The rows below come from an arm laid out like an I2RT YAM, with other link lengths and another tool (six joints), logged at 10 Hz.
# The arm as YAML. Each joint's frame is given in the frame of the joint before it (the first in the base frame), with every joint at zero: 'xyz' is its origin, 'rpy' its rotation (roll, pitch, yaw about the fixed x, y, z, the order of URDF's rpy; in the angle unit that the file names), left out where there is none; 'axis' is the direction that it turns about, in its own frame. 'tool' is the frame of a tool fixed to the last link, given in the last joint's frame.
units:
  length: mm
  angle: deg
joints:
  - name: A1
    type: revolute
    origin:
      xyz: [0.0, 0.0, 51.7]
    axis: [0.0, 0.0, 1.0]
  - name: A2
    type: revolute
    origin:
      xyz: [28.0, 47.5, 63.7]
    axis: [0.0, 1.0, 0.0]
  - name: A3
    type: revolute
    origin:
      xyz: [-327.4, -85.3, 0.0]
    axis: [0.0, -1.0, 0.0]
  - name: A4
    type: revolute
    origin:
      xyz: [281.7, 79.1, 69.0]
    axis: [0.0, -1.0, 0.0]
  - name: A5
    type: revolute
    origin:
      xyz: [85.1, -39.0, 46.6]
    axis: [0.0, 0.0, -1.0]
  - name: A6
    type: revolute
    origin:
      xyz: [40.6, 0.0, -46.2]
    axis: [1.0, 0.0, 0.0]
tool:
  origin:
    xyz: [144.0, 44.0, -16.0]
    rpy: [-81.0, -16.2, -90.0]
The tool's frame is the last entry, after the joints.
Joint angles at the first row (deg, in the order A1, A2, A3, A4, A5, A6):
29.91 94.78 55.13 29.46 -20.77 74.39
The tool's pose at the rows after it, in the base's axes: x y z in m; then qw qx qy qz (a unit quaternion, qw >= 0):
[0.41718, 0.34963, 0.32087, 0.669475, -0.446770, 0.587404, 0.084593]
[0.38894, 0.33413, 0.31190, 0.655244, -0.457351, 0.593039, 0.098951]
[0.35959, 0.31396, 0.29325, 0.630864, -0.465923, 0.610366, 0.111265]
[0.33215, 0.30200, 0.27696, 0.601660, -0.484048, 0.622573, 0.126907]
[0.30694, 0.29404, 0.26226, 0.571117, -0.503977, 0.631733, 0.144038]
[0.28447, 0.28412, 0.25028, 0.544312, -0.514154, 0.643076, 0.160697]
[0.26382, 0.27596, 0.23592, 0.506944, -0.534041, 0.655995, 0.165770]
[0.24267, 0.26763, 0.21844, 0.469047, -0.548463, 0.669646, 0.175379]
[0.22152, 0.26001, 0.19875, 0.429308, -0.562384, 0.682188, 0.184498]
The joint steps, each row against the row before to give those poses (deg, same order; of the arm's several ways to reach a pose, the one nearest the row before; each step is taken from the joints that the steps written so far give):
-0.42 -5.95 -3.43 -2.69 -1.75 -1.24
-0.71 -5.16 -4.93 -2.33 -2.42 -0.05
-1.12 -5.84 -5.57 -3.95 -2.06 0.03
-0.71 -4.69 -3.03 -6.22 -2.65 -1.13
-0.45 -3.67 -1.73 -6.75 -2.67 -1.59
-0.71 -3.63 -1.74 -5.99 -2.28 -0.80
-0.30 -2.69 0.17 -9.06 -0.89 -2.83
-0.26 -2.12 -0.71 -7.38 -0.93 -2.10
-0.01 -1.45 -0.96 -6.57 -0.54 -2.11

